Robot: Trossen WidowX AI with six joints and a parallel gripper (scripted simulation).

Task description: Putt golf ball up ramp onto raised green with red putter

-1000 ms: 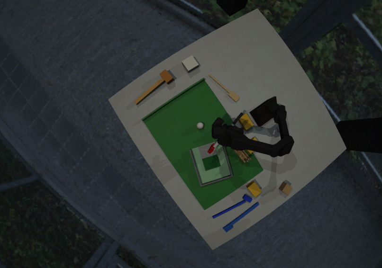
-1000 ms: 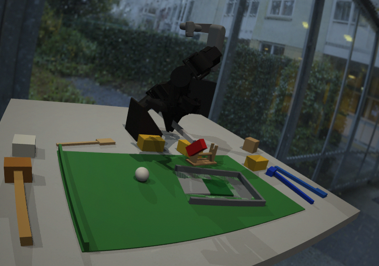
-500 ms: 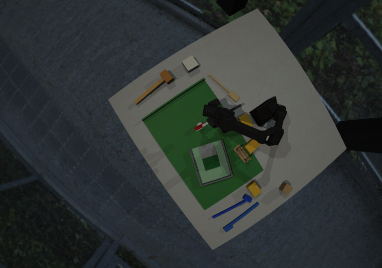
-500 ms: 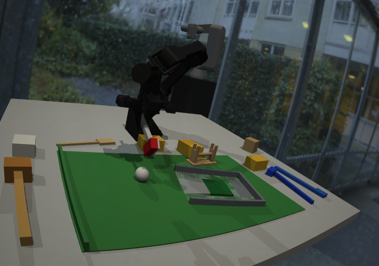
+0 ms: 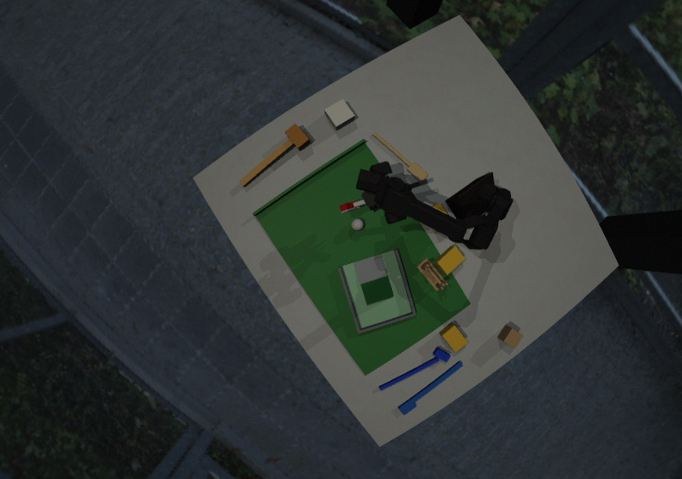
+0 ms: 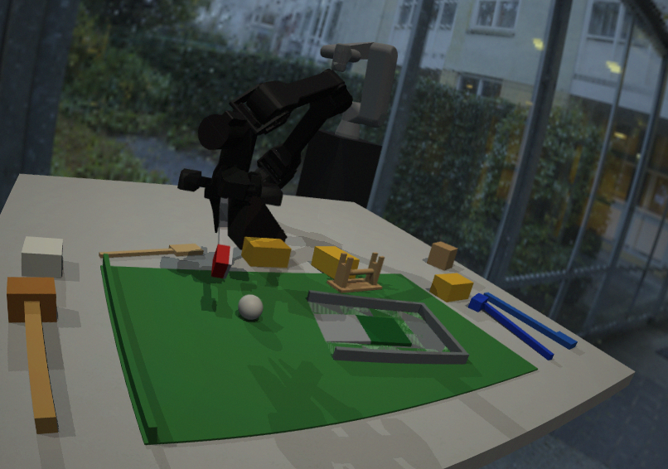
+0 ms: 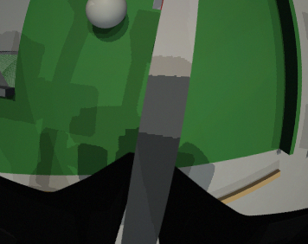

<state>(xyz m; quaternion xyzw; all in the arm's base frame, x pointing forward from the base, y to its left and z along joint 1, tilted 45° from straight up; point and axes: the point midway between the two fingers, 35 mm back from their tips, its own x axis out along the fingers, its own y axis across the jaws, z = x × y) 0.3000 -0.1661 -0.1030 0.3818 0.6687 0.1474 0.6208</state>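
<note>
The white golf ball lies 120 mm ahead of my gripper tip, 80 mm below it and 20 mm to the left of it. Round my gripper tip: red putter (20 mm above, 10 mm ahead); thin wooden paddle (160 mm behind, 100 mm below, 60 mm to the right); green mat (180 mm ahead, 140 mm to the left, 110 mm below).
</note>
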